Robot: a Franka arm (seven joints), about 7 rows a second.
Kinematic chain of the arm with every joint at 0, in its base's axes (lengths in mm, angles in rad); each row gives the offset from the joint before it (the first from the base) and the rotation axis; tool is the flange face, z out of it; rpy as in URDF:
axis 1: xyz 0 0 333 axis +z
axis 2: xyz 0 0 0 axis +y
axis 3: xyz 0 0 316 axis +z
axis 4: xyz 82.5 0 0 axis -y
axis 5: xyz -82.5 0 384 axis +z
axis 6: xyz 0 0 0 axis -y
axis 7: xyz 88 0 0 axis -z
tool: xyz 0 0 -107 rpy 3.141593 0 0
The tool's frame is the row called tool.
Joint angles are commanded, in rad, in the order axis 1, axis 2, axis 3, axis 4, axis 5, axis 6, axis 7. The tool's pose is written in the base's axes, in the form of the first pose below.
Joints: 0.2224, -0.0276, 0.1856, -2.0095, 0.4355, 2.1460, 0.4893
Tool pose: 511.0, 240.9, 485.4, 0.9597, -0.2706, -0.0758, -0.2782, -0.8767, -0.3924
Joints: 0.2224, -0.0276, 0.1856, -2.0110, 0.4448, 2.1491, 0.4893
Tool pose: 511.0, 241.1, 485.1, 0.9582, -0.2747, -0.0798, -0.2833, -0.8722, -0.3988
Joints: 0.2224, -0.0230, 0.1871, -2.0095, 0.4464, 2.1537, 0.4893
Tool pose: 512.0, 242.1, 483.7, 0.9580, -0.2754, -0.0799, -0.2839, -0.8712, -0.4005
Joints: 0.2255, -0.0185, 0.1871, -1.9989, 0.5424, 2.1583, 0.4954
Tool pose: 513.3, 247.9, 488.5, 0.9425, -0.3072, -0.1316, -0.3324, -0.8213, -0.4637
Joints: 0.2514, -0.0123, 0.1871, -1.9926, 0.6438, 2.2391, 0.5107
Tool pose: 516.1, 262.0, 497.1, 0.9227, -0.3579, -0.1436, -0.3752, -0.7472, -0.5485
